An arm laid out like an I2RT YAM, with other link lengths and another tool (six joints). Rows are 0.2 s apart.
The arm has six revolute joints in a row. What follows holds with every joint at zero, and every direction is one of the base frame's.
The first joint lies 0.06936 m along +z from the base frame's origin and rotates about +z.
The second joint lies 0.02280 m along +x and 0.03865 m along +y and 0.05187 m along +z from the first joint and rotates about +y.
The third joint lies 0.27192 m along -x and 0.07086 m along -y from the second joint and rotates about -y.
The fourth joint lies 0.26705 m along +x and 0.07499 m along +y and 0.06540 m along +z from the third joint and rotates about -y.
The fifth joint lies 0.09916 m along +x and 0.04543 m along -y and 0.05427 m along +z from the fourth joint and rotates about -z.
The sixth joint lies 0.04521 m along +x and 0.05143 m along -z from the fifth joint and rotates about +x.
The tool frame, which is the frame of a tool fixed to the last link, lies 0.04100 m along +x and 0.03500 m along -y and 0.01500 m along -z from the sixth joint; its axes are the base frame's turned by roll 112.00, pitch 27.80 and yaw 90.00 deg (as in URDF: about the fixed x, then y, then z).
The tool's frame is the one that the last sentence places.
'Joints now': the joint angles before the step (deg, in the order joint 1, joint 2, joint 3, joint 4, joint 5, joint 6). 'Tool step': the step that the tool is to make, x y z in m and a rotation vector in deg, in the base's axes. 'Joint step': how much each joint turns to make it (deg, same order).
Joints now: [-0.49, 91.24, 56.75, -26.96, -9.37, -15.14]
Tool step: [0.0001, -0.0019, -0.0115, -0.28, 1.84, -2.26]
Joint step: [0.00, 2.02, 0.06, 0.41, 1.31, 1.88]
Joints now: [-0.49, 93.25, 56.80, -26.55, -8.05, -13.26]
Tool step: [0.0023, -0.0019, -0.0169, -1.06, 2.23, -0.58]
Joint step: [0.01, 3.19, 0.21, 0.77, 1.23, 0.06]
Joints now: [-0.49, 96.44, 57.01, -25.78, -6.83, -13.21]
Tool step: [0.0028, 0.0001, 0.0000, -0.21, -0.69, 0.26]
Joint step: [0.05, 0.23, 0.02, 0.86, 0.09, -0.28]
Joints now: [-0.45, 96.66, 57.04, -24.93, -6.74, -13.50]
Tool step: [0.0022, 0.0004, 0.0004, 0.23, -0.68, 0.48]
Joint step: [-0.03, 0.04, -0.05, 0.72, -0.44, -0.36]
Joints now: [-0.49, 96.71, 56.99, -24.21, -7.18, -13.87]
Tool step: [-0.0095, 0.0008, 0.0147, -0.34, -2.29, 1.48]
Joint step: [0.04, -4.48, -2.25, -0.12, -0.37, -1.44]
